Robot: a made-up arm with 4 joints. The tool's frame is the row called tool.
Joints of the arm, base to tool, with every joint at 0 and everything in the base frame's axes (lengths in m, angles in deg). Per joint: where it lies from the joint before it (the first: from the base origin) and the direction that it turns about. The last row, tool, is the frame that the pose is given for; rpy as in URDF.
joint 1: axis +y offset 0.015 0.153 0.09
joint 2: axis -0.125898 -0.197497 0.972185 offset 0 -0.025 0.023
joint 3: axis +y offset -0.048 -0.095 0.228
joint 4: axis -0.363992 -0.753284 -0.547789 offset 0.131 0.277 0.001
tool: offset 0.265 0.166 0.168 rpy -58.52 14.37 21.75
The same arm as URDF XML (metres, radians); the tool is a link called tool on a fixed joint. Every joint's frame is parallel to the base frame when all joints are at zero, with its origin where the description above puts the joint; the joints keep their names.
<robot name="arm">
  <joint name="joint 1" type="continuous">
    <parent link="base"/>
    <child link="link1"/>
    <origin xyz="0.015 0.153 0.09"/>
    <axis xyz="0 1 0"/>
  </joint>
  <joint name="joint 2" type="continuous">
    <parent link="link1"/>
    <child link="link2"/>
    <origin xyz="0 -0.025 0.023"/>
    <axis xyz="-0.125898 -0.197497 0.972185"/>
  </joint>
  <joint name="joint 3" type="continuous">
    <parent link="link2"/>
    <child link="link3"/>
    <origin xyz="-0.048 -0.095 0.228"/>
    <axis xyz="0 1 0"/>
  </joint>
  <joint name="joint 4" type="continuous">
    <parent link="link3"/>
    <child link="link4"/>
    <origin xyz="0.131 0.277 0.001"/>
    <axis xyz="-0.363992 -0.753284 -0.547789"/>
  </joint>
  <joint name="tool_joint" type="fixed">
    <parent link="link4"/>
    <child link="tool"/>
    <origin xyz="0.265 0.166 0.168" rpy="-1.0214 0.2508 0.3796"/>
  </joint>
  <link name="base"/>
  <link name="link1"/>
  <link name="link2"/>
  <link name="link3"/>
  <link name="link4"/>
  <link name="tool"/>
</robot>

